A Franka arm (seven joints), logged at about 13 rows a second.
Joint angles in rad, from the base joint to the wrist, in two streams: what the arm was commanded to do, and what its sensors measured. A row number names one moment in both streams.
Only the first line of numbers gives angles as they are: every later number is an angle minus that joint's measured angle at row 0.
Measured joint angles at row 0: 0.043, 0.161, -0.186, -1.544, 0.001, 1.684, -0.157
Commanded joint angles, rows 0 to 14: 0.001, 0.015, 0.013, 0.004, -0.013, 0.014, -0.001; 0.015, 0.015, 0.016, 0.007, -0.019, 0.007, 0.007; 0.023, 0.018, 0.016, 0.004, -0.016, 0.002, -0.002; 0.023, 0.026, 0.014, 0.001, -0.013, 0.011, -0.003; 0.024, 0.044, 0.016, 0.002, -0.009, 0.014, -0.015; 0.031, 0.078, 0.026, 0.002, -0.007, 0.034, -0.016; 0.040, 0.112, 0.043, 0.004, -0.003, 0.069, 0.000; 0.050, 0.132, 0.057, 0.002, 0.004, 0.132, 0.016; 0.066, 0.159, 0.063, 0.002, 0.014, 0.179, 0.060; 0.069, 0.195, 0.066, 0.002, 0.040, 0.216, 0.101; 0.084, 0.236, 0.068, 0.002, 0.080, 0.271, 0.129; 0.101, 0.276, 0.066, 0.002, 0.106, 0.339, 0.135; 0.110, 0.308, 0.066, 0.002, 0.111, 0.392, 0.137; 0.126, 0.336, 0.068, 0.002, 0.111, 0.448, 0.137; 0.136, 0.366, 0.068, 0.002, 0.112, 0.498, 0.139
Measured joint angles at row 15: 0.118, 0.324, 0.069, -0.008, 0.096, 0.429, 0.122
